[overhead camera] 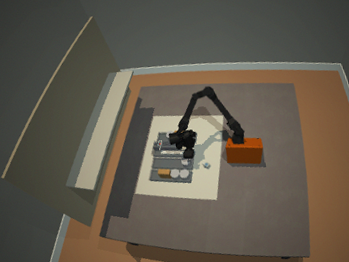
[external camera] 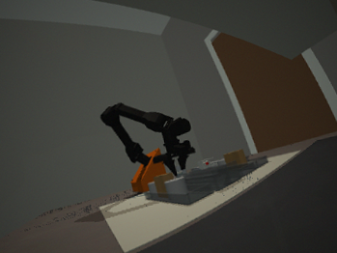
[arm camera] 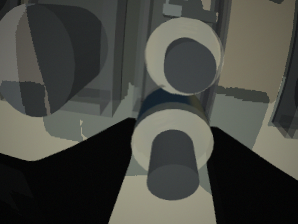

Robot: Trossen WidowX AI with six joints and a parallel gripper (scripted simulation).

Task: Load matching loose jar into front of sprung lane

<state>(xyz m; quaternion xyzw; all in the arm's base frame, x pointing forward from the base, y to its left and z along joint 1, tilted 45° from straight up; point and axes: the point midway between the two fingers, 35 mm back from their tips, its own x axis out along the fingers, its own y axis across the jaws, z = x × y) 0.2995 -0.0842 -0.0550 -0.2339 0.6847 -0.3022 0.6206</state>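
Now: the grey lane rack 160 mm ahead of my gripper tip, 40 mm to the right of it and 30 mm below it. Round my gripper tip: tall beige panel 630 mm ahead, 60 mm to the right, 350 mm above.
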